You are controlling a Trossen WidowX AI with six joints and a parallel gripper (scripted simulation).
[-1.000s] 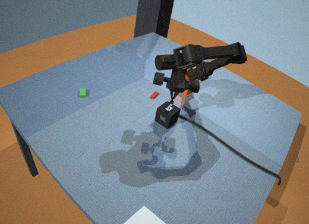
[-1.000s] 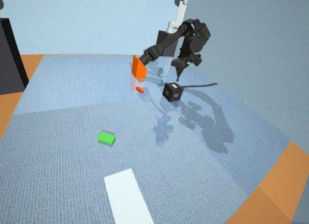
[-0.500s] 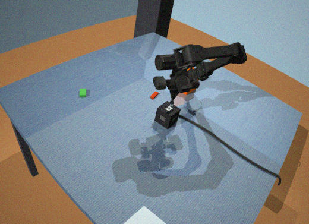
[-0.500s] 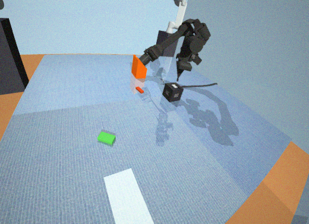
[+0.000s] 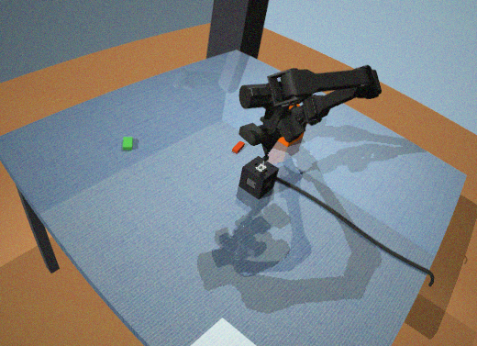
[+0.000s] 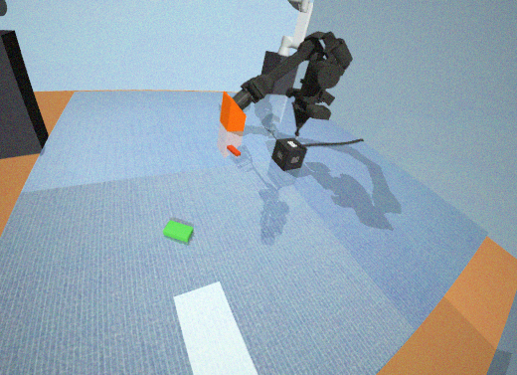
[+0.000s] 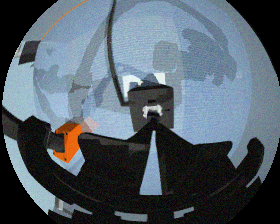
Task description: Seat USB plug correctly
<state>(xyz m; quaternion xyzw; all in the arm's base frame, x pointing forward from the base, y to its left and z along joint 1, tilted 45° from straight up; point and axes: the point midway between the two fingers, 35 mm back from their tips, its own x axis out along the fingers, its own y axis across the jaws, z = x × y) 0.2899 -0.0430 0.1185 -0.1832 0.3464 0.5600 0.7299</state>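
Right now my gripper tip is 20 mm above the USB plug. The rest, counted from my gripper tip: green block 420 mm to the right, 130 mm below, 130 mm ahead; then red-orange block 150 mm to the right, 130 mm below, 120 mm behind.
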